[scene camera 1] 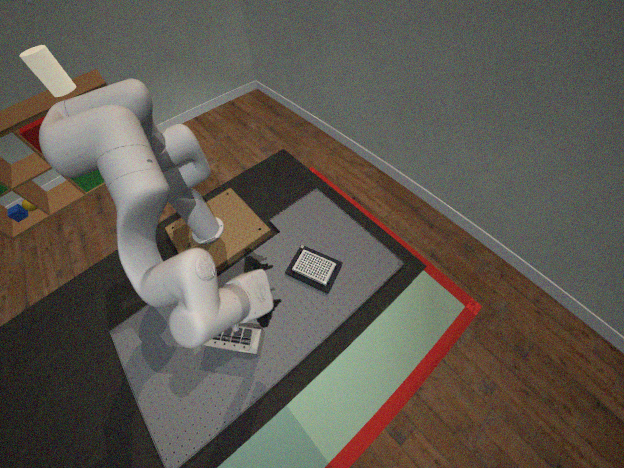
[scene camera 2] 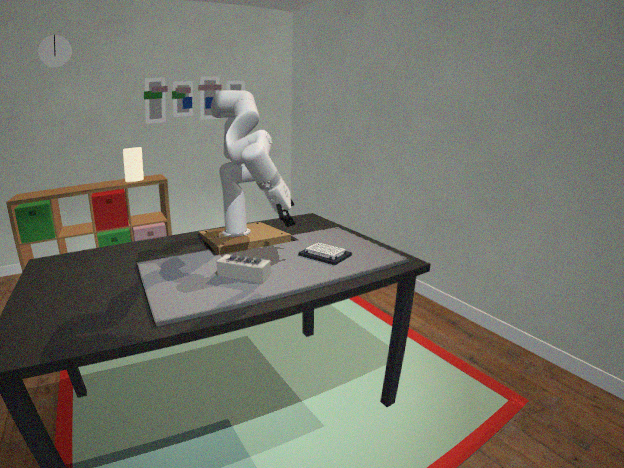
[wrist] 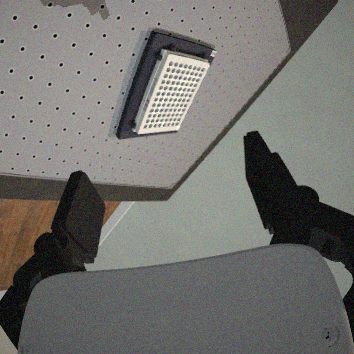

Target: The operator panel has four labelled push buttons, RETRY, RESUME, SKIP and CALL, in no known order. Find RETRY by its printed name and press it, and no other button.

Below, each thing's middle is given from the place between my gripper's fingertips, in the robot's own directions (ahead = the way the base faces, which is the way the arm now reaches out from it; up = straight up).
Now: the white well plate (scene camera 1: 319, 269) 1 cm behind my hand, 16 cm to the left of it and 16 cm below it. Round my hand: white operator panel (scene camera 2: 259, 272) (1 cm behind, 18 cm to the right, 15 cm below).
